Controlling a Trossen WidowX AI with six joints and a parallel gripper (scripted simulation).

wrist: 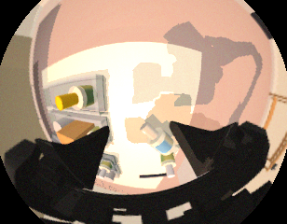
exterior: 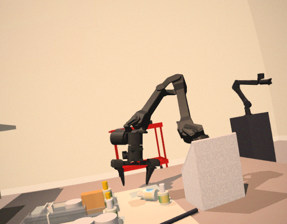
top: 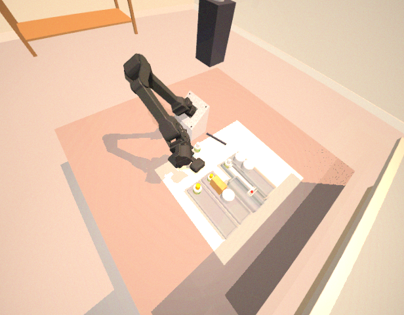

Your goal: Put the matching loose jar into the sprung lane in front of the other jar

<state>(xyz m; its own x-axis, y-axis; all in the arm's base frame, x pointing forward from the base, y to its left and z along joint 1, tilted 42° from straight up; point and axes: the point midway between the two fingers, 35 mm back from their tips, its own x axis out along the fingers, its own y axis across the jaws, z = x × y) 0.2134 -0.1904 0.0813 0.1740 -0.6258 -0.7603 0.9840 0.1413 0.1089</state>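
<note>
The box lies 170 mm ahead of my gripper tip, 50 mm to the left of it and 20 mm below it. Also, from my gripper tip: black rod (270 mm to the left, 50 mm below, 50 mm behind); red mark (300 mm ahead, 130 mm to the left, 20 mm above).
</note>
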